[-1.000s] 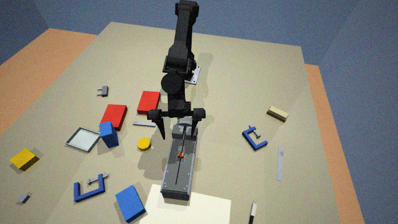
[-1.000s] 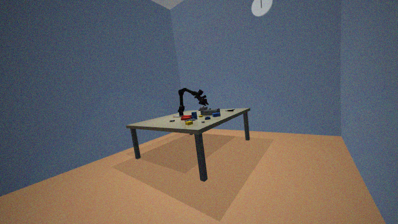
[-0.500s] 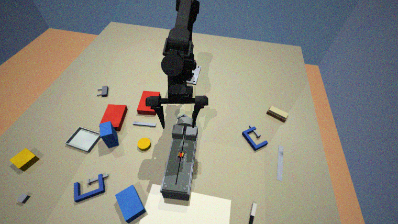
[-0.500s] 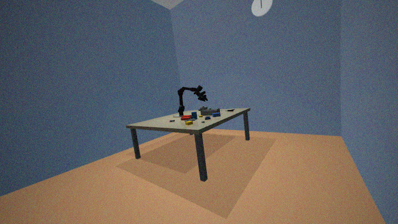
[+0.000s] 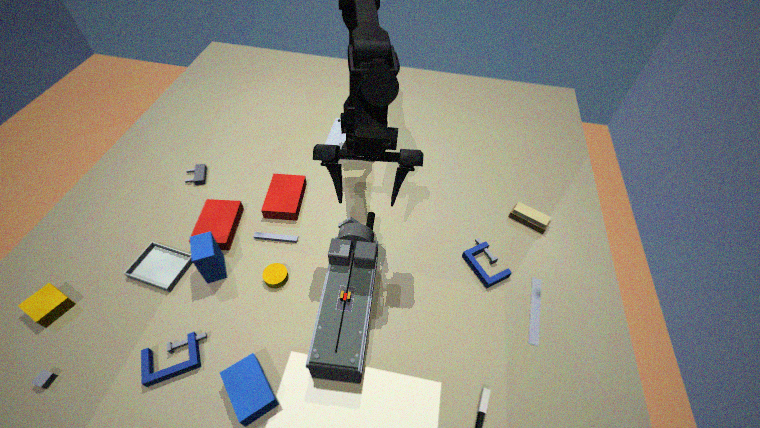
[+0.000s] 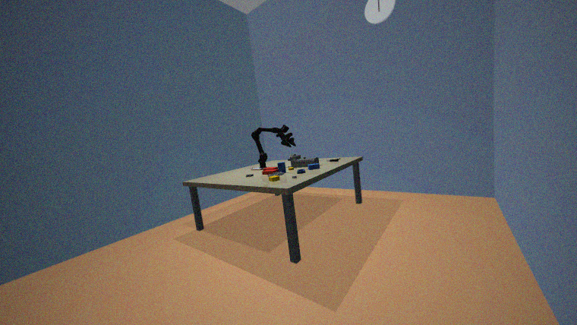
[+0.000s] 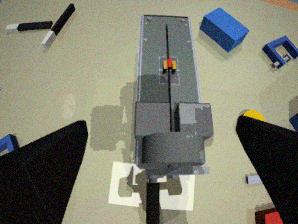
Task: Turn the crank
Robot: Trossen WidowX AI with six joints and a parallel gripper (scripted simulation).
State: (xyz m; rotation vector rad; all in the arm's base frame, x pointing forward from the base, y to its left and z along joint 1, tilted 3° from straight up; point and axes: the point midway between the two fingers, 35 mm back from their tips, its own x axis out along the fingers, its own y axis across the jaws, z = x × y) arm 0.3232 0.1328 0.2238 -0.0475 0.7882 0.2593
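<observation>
Right now the dark crank handle is 60 mm behind my gripper tip, 10 mm to the right of it and 130 mm below it. Round my gripper tip: tan block 240 mm behind, 330 mm to the left, 190 mm below; then red pointer 130 mm ahead, 120 mm below; then grey strip 10 mm behind, 360 mm to the left, 200 mm below.
</observation>
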